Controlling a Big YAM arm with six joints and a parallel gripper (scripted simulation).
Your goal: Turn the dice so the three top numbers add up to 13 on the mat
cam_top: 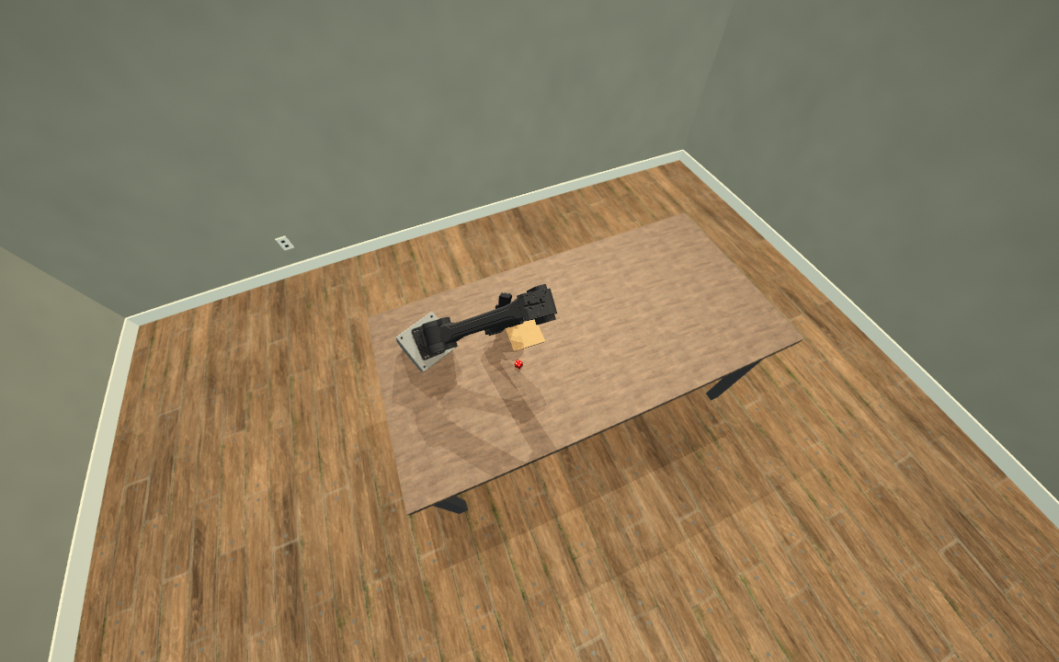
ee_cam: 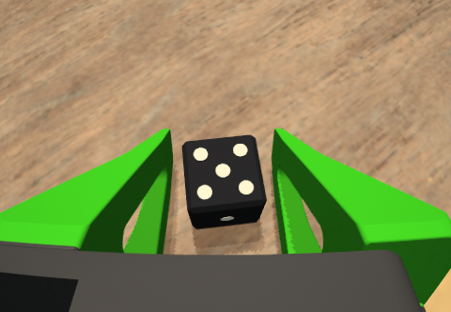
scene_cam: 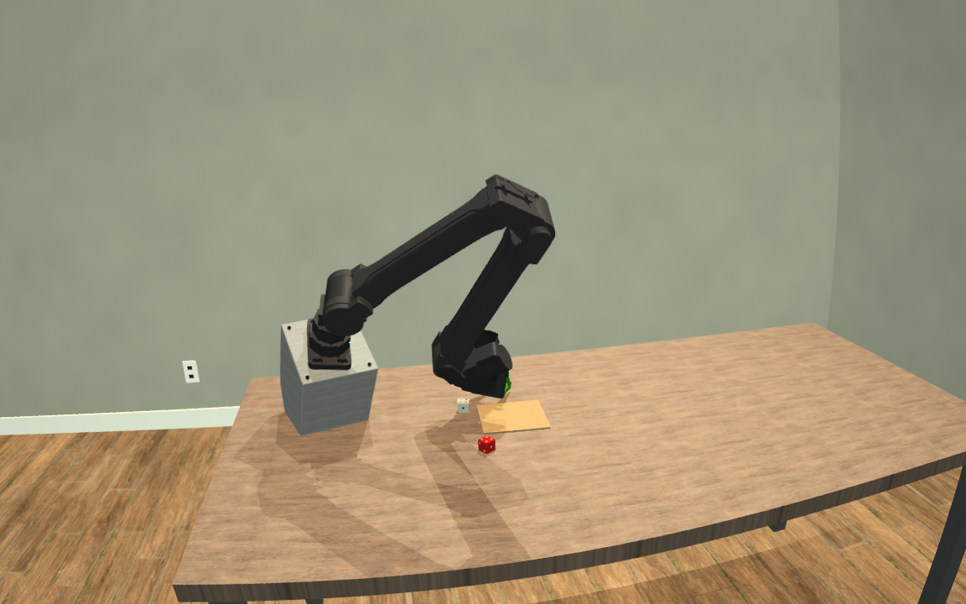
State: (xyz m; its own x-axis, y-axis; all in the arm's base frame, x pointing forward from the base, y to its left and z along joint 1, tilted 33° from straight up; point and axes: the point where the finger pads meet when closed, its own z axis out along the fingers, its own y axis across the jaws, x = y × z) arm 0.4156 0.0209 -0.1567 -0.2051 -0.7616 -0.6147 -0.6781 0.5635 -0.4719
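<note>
The black die lies 1 cm behind my hand and 1 cm to the right of it. Round my hand: tan mat (2 cm behind, 14 cm to the right, 2 cm below); then white die (11 cm behind, 7 cm to the right); then red die (12 cm behind, 27 cm to the right).
</note>
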